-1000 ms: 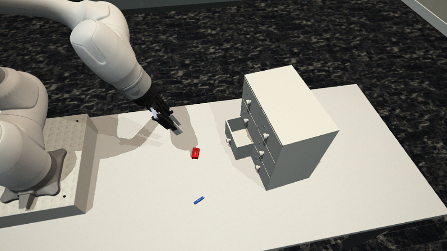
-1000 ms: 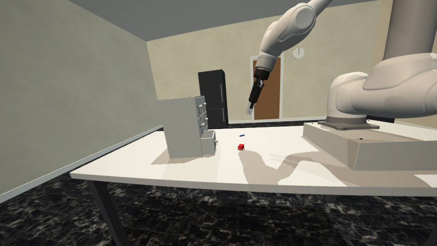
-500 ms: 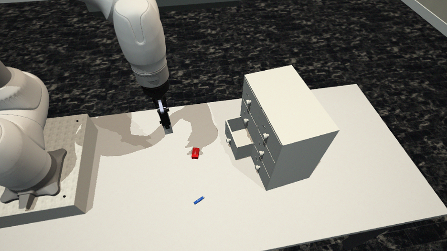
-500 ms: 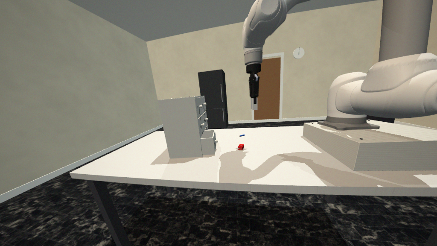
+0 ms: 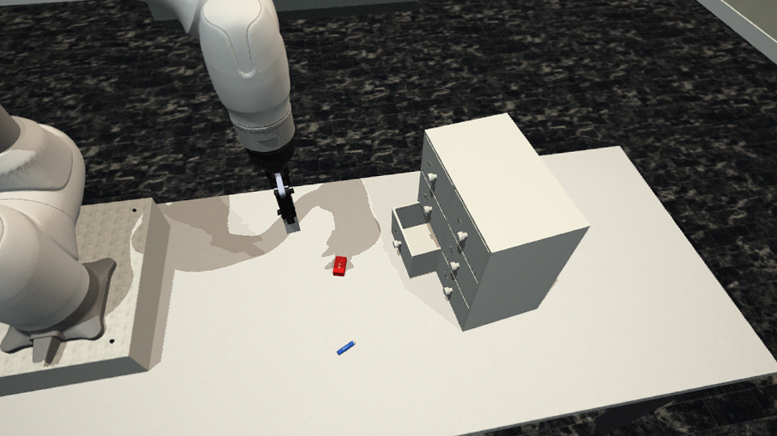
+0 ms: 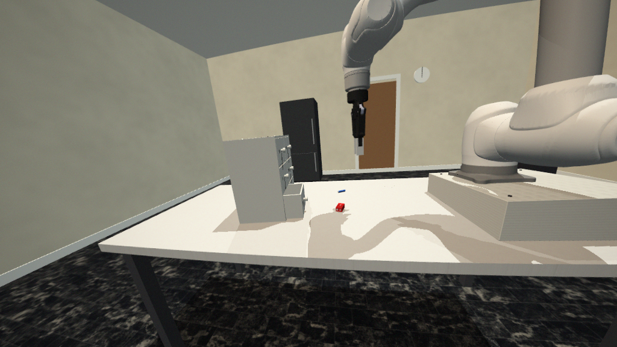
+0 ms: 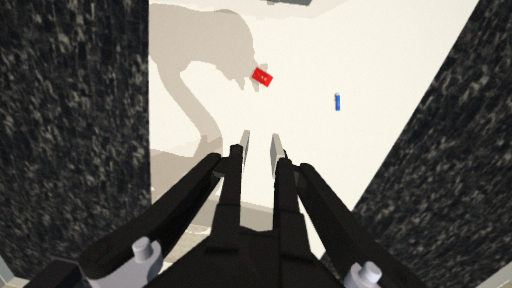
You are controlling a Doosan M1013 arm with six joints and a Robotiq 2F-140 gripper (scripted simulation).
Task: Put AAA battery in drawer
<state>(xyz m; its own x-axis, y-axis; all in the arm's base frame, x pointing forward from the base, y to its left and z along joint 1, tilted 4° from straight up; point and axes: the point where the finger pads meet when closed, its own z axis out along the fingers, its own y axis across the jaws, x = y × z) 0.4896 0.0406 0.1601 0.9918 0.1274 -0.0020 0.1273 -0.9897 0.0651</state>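
The blue AAA battery is 260 mm below my hand, 190 mm to the right of it and 70 mm ahead of it. The rest, counted from my hand: red block 250 mm below, 90 mm ahead, 30 mm to the left.
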